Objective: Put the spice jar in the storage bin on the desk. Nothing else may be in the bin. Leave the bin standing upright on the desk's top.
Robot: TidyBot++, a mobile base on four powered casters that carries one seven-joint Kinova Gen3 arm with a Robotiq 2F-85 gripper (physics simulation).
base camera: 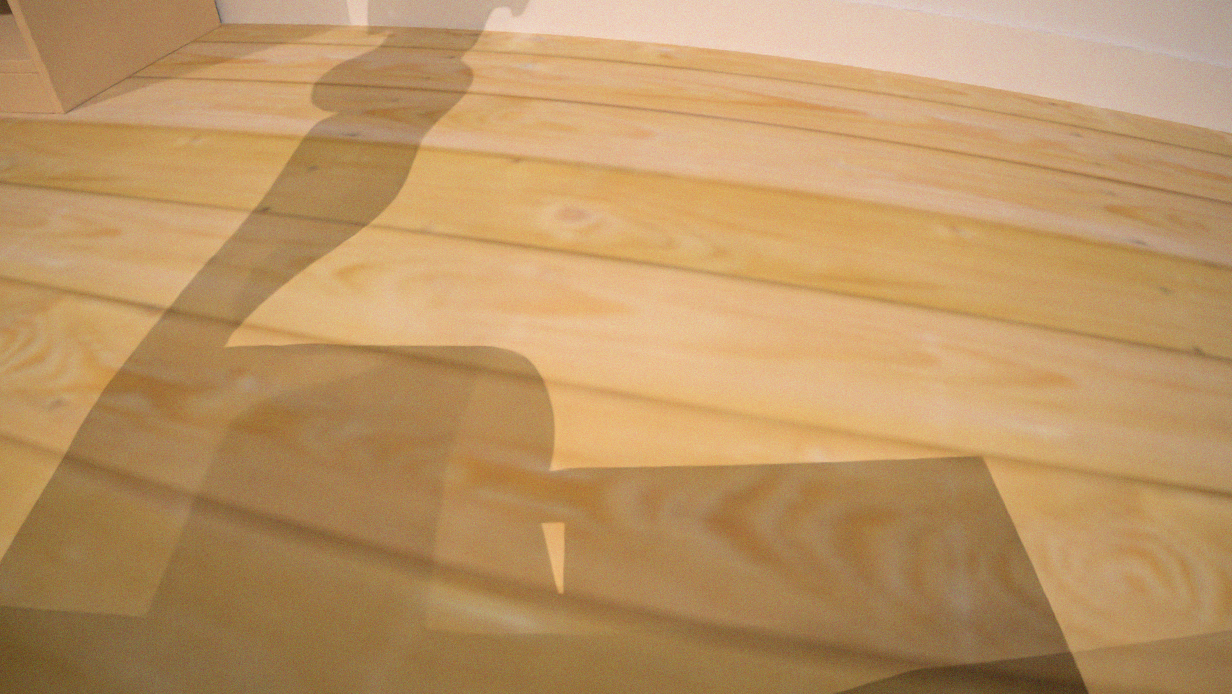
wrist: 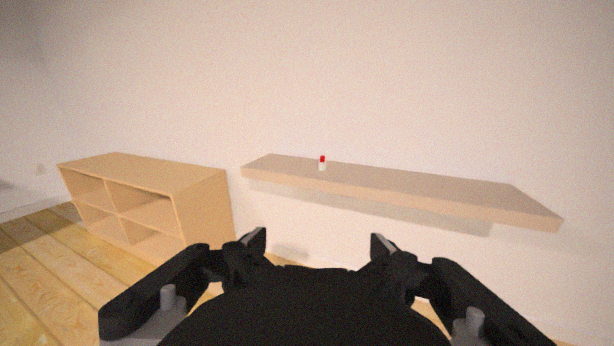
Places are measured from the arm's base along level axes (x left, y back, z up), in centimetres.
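Where they show: gripper, fingertip midpoint: [wrist: 317, 241].
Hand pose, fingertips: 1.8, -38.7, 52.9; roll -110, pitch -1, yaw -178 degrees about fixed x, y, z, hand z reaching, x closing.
After its pixels a point has its place, as x, y, z.
A small white jar with a red cap [wrist: 322, 163] @[2.5, -103.0, 38.7] stands upright on a wall-mounted shelf board [wrist: 425, 189] @[-34.8, -89.5, 35.3] in the wrist view, left of the board's middle; it looks like the spice jar. My gripper [wrist: 317, 241] @[1.8, -38.7, 52.9] is open and empty, with its fingers wide apart at the bottom of the wrist view. The jar is well beyond the fingertips and higher in the picture. The storage bin and the desk cannot be made out in either view.
A low wooden cubby unit [wrist: 205, 200] @[69.8, -114.6, 8.5] [base camera: 129, 38] @[70.2, -113.0, -34.6] stands against the wall left of the shelf board. A pale wall [wrist: 375, 90] @[-18.2, -114.1, 68.7] rises behind both. The arm's shadow falls across the plank floor [base camera: 775, 344] @[-13.2, -48.2, -39.6].
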